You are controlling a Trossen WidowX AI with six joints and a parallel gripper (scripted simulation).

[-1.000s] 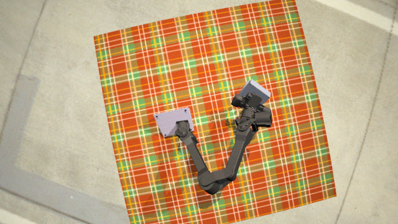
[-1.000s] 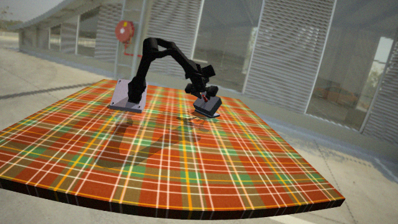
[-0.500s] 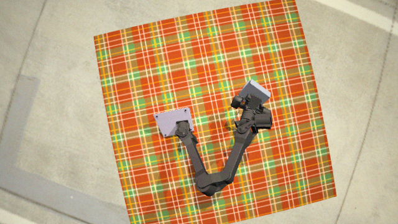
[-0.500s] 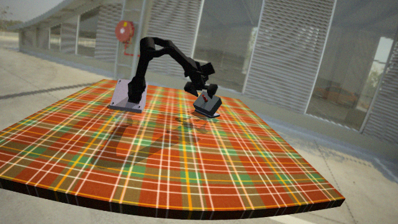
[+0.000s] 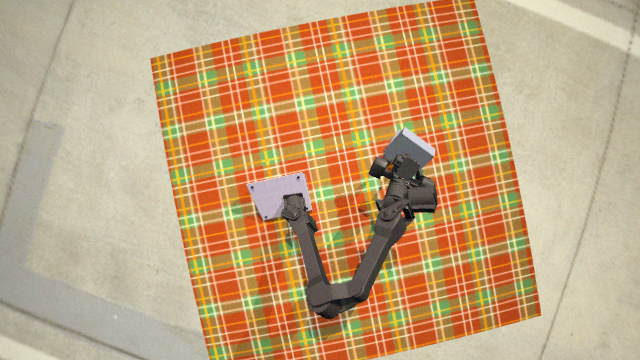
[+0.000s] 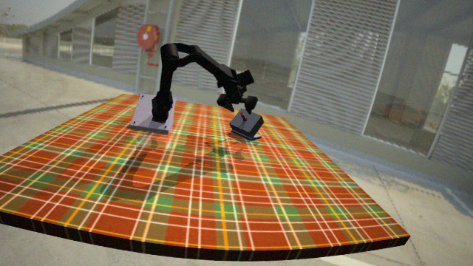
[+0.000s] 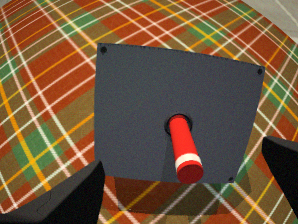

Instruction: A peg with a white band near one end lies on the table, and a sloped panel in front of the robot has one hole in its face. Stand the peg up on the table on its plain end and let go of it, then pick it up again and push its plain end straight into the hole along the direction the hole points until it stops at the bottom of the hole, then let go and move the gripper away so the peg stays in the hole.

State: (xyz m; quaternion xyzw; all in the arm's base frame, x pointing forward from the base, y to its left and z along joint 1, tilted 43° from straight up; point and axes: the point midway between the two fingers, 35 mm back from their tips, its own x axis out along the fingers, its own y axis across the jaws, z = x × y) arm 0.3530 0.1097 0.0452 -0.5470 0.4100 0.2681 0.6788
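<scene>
Right now the red peg is 1 cm ahead of my gripper tip, 1 cm to the left of it and 2 cm below it. Also, from my gripper tip: grey sloped panel: 4 cm ahead, 4 cm to the left, 6 cm below.
</scene>
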